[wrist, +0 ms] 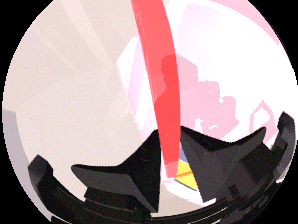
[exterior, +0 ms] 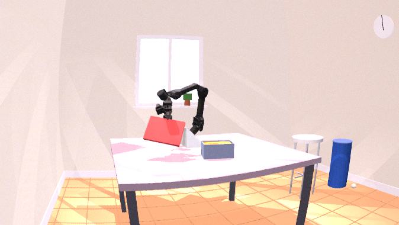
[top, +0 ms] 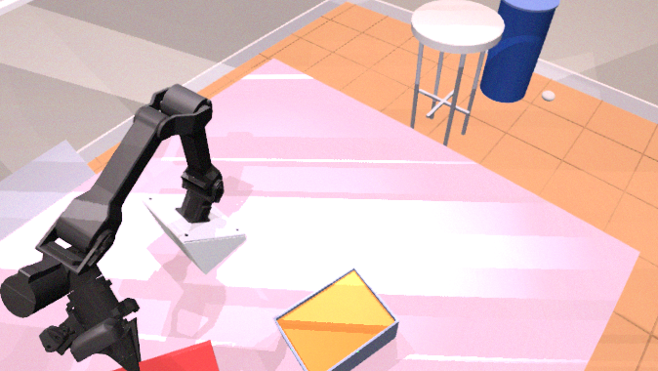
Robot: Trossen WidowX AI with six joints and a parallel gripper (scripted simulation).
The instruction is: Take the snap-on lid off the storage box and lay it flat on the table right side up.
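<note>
Now: the red lid 5 cm ahead of my gripper tip, 4 cm to the right of it and 5 cm below it. Also, from my gripper tip: grey-blue storage box (13 cm ahead, 30 cm to the left, 18 cm below).
</note>
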